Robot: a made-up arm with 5 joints. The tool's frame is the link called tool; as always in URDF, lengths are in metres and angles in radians. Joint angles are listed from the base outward.
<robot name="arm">
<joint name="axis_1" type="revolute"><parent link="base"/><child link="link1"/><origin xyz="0 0 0.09" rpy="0 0 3.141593"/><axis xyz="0 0 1"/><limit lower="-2.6" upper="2.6"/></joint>
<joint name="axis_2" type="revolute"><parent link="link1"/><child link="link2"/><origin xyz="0.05 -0.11 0.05" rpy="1.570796 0 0"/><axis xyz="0 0 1"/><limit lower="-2.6" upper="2.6"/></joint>
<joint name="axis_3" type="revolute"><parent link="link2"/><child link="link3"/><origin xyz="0.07 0.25 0.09" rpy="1.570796 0 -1.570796"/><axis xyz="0 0 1"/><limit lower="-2.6" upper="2.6"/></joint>
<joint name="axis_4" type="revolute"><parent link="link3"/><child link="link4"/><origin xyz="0.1 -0.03 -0.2" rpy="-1.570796 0 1.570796"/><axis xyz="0 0 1"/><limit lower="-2.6" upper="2.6"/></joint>
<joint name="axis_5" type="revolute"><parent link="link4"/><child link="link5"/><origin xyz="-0.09 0.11 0.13" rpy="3.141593 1.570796 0"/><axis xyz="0 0 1"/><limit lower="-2.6" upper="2.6"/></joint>
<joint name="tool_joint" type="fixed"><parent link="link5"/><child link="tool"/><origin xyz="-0.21 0.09 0.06" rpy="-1.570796 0 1.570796"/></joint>
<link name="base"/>
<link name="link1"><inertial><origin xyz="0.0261 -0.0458 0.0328"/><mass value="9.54"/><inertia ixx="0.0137" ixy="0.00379" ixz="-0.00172" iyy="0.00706" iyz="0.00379" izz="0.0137"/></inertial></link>
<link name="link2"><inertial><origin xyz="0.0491 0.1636 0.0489"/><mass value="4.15"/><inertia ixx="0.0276" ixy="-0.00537" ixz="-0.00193" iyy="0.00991" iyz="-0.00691" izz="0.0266"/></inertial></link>
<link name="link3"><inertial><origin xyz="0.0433 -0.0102 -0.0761"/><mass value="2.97"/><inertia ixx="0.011" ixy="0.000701" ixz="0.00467" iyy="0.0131" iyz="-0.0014" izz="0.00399"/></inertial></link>
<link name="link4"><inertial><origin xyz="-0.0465 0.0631 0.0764"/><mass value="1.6"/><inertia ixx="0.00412" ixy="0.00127" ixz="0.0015" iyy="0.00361" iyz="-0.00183" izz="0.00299"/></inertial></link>
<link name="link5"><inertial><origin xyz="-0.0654 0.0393 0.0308"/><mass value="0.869"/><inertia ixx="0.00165" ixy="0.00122" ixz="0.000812" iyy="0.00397" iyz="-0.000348" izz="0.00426"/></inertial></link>
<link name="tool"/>
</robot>
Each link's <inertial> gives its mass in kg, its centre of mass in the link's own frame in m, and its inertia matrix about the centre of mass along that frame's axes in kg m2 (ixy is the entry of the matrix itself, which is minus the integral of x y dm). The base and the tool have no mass. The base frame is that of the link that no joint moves.
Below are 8 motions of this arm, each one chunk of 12 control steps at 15 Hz.
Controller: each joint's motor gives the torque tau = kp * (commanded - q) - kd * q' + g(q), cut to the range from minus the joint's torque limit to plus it. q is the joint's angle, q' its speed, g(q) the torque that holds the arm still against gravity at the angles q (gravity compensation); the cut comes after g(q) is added. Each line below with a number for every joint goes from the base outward.
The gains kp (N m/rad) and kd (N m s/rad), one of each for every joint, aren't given. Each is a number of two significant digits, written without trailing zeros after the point. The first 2 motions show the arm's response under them.
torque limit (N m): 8.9 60 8.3 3.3 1.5
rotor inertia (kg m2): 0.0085 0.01 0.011 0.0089 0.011
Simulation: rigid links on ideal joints. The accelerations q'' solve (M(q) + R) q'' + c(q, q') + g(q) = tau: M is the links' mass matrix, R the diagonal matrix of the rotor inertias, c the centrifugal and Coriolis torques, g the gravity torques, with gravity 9.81 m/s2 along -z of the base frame. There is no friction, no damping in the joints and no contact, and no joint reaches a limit. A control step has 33 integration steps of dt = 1/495 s. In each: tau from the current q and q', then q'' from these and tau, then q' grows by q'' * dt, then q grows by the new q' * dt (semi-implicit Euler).
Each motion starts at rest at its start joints. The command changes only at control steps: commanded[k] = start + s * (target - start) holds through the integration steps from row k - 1 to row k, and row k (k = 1, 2, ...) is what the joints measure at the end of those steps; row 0 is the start. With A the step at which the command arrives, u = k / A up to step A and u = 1 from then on. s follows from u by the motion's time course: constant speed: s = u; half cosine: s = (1 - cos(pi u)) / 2; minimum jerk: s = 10 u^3 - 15 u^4 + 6 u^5; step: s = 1 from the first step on.
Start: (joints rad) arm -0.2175 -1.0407 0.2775 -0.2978 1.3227
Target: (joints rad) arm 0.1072 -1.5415 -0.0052 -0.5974 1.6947
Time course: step
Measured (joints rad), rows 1 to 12:
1: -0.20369 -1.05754 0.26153 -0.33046 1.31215
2: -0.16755 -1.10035 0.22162 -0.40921 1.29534
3: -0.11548 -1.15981 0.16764 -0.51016 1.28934
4: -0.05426 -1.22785 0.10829 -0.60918 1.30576
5: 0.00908 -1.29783 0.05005 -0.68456 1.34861
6: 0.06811 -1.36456 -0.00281 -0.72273 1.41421
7: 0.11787 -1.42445 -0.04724 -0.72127 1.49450
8: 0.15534 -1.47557 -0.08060 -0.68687 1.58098
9: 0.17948 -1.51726 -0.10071 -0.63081 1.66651
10: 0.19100 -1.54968 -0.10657 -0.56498 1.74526
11: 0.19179 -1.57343 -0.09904 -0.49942 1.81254
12: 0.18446 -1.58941 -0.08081 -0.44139 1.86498
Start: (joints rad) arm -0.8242 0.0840 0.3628 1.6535 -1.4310
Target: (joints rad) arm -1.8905 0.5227 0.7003 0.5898 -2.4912
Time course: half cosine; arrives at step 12
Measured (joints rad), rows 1 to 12:
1: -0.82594 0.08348 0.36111 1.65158 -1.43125
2: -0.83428 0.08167 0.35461 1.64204 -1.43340
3: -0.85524 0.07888 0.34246 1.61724 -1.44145
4: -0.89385 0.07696 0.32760 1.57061 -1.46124
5: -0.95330 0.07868 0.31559 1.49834 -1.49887
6: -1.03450 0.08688 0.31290 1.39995 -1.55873
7: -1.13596 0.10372 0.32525 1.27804 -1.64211
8: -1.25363 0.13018 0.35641 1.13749 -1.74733
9: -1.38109 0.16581 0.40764 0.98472 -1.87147
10: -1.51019 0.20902 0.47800 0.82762 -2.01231
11: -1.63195 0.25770 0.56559 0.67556 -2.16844
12: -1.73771 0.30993 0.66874 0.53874 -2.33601
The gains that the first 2 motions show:
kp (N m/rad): 21 12 1.2 0.63 0.37
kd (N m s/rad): 3.6 2.7 0.3 0.18 0.07
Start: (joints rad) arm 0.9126 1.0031 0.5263 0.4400 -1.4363
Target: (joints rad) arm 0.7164 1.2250 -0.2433 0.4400 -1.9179
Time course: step
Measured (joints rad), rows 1 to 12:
1: 0.88912 0.99840 0.48807 0.44474 -1.47227
2: 0.85153 1.00339 0.41310 0.44574 -1.55519
3: 0.81658 1.02386 0.32687 0.43870 -1.66047
4: 0.78672 1.05535 0.23753 0.42552 -1.77086
5: 0.76174 1.09233 0.14776 0.40913 -1.87419
6: 0.74134 1.13033 0.05867 0.39252 -1.96259
7: 0.72529 1.16625 -0.02868 0.37859 -2.03179
8: 0.71329 1.19818 -0.11254 0.36979 -2.08012
9: 0.70492 1.22514 -0.19047 0.36763 -2.10776
10: 0.69961 1.24689 -0.25972 0.37250 -2.11607
11: 0.69678 1.26361 -0.31787 0.38365 -2.10730
12: 0.69585 1.27570 -0.36327 0.39961 -2.08438

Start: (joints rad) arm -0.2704 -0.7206 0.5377 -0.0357 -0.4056
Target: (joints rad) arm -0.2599 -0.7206 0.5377 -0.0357 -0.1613
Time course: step
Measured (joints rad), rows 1 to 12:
1: -0.27000 -0.72044 0.53966 -0.03496 -0.39546
2: -0.26902 -0.72017 0.54350 -0.03324 -0.36988
3: -0.26769 -0.71996 0.54719 -0.03115 -0.33467
4: -0.26618 -0.71988 0.54959 -0.02921 -0.29482
5: -0.26460 -0.71995 0.55031 -0.02787 -0.25434
6: -0.26302 -0.72012 0.54939 -0.02740 -0.21629
7: -0.26152 -0.72036 0.54716 -0.02789 -0.18279
8: -0.26014 -0.72064 0.54406 -0.02929 -0.15513
9: -0.25893 -0.72090 0.54052 -0.03138 -0.13388
10: -0.25794 -0.72113 0.53695 -0.03389 -0.11902
11: -0.25719 -0.72130 0.53365 -0.03651 -0.11012
12: -0.25670 -0.72141 0.53086 -0.03897 -0.10643

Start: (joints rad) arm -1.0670 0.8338 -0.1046 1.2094 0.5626
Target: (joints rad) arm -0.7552 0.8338 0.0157 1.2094 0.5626
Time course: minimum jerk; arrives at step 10
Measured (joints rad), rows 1 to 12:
1: -1.06654 0.83402 -0.10440 1.20912 0.56267
2: -1.06323 0.83551 -0.10307 1.20738 0.56326
3: -1.05336 0.83946 -0.09949 1.20326 0.56531
4: -1.03387 0.84620 -0.09316 1.19735 0.56981
5: -1.00377 0.85478 -0.08444 1.19167 0.57705
6: -0.96459 0.86330 -0.07431 1.18888 0.58613
7: -0.92008 0.86950 -0.06397 1.19127 0.59491
8: -0.87535 0.87141 -0.05444 1.19994 0.60054
9: -0.83550 0.86799 -0.04628 1.21417 0.60040
10: -0.80398 0.85964 -0.03927 1.23116 0.59316
11: -0.78114 0.84841 -0.03238 1.24650 0.57941
12: -0.76546 0.83665 -0.02475 1.25666 0.56144

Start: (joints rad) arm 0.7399 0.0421 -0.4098 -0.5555 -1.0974
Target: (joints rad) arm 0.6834 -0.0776 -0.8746 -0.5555 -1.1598
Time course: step
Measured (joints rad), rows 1 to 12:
1: 0.73036 0.03028 -0.45661 -0.52320 -1.11580
2: 0.71621 0.01025 -0.53830 -0.48189 -1.14454
3: 0.70494 -0.00880 -0.61914 -0.45932 -1.16677
4: 0.69709 -0.02486 -0.68955 -0.45624 -1.17844
5: 0.69178 -0.03801 -0.74745 -0.46709 -1.18015
6: 0.68811 -0.04880 -0.79302 -0.48606 -1.17416
7: 0.68549 -0.05774 -0.82732 -0.50858 -1.16323
8: 0.68357 -0.06521 -0.85189 -0.53147 -1.15006
9: 0.68216 -0.07144 -0.86850 -0.55272 -1.13699
10: 0.68118 -0.07658 -0.87889 -0.57114 -1.12581
11: 0.68057 -0.08072 -0.88465 -0.58615 -1.11769
12: 0.68029 -0.08394 -0.88712 -0.59756 -1.11322

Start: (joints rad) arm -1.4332 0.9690 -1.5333 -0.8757 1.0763
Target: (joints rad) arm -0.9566 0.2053 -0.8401 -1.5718 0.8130
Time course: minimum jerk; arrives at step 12
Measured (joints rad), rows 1 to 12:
1: -1.43297 0.96899 -1.53309 -0.87566 1.07606
2: -1.43119 0.96877 -1.53138 -0.87526 1.07409
3: -1.42532 0.96739 -1.52528 -0.87363 1.06710
4: -1.41250 0.96273 -1.51091 -0.86950 1.05053
5: -1.39045 0.95164 -1.48451 -0.86193 1.01953
6: -1.35824 0.93046 -1.44377 -0.85112 0.97012
7: -1.31664 0.89585 -1.38866 -0.83914 0.90050
8: -1.26809 0.84556 -1.32158 -0.83005 0.81292
9: -1.21603 0.77917 -1.24662 -0.82914 0.71516
10: -1.16382 0.69850 -1.16822 -0.84136 0.62009
11: -1.11374 0.60745 -1.09032 -0.86976 0.54253
12: -1.06682 0.51112 -1.01618 -0.91471 0.49480

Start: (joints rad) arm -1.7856 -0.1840 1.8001 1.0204 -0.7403
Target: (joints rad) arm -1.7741 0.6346 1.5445 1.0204 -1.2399
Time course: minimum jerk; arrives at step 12
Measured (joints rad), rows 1 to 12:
1: -1.78555 -0.18379 1.79996 1.02025 -0.74042
2: -1.78513 -0.18205 1.79885 1.01901 -0.74140
3: -1.78366 -0.17568 1.79488 1.01476 -0.74498
4: -1.78028 -0.16027 1.78569 1.00524 -0.75368
5: -1.77417 -0.13122 1.76945 0.98891 -0.77025
6: -1.76480 -0.08501 1.74578 0.96560 -0.79704
7: -1.75217 -0.02025 1.71594 0.93662 -0.83536
8: -1.73725 0.06158 1.68217 0.90417 -0.88484
9: -1.72272 0.15573 1.64625 0.87056 -0.94302
10: -1.71314 0.25455 1.60879 0.83807 -1.00559
11: -1.71333 0.34939 1.57087 0.80980 -1.06753
12: -1.72471 0.43401 1.53698 0.79049 -1.12438

